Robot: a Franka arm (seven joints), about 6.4 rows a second.
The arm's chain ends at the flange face. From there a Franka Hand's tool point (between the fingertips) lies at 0.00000 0.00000 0.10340 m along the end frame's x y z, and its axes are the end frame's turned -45 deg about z.
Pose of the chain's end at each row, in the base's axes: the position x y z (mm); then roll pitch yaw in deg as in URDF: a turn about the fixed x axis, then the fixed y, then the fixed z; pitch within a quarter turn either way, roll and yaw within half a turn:
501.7, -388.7, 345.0, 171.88, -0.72, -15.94
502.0, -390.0, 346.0, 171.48, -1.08, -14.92
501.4, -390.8, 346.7, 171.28, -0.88, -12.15
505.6, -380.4, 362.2, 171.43, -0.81, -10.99
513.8, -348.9, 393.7, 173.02, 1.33, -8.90
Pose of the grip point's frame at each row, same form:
498.9, -403.1, 242.6, 173.73, 5.22, 28.72
499.9, -405.3, 243.8, 173.19, 5.24, 29.69
499.6, -406.5, 244.5, 173.19, 5.53, 32.45
504.1, -395.8, 260.0, 173.35, 5.47, 33.63
509.5, -360.9, 291.1, 175.99, 5.87, 35.98

